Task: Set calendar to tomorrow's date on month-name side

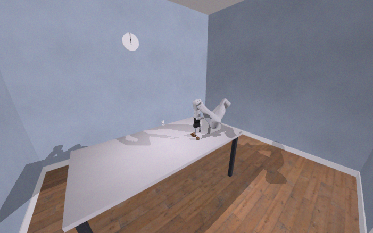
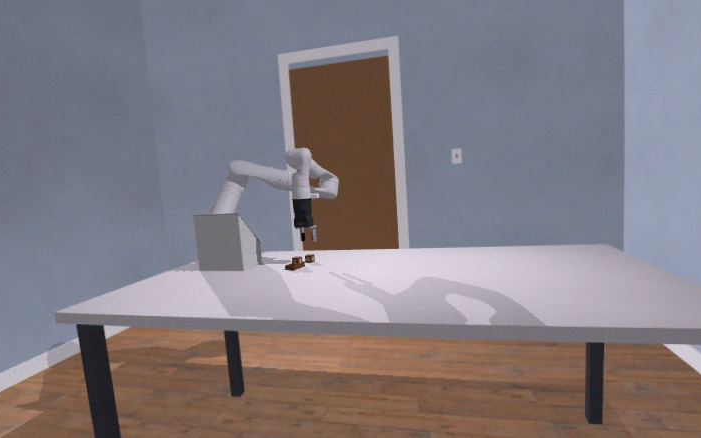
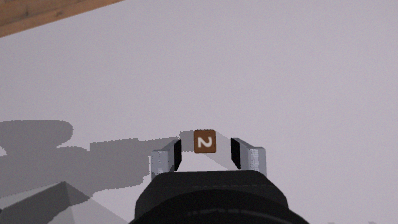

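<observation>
My hand is 9 cm above the brown cube.
</observation>
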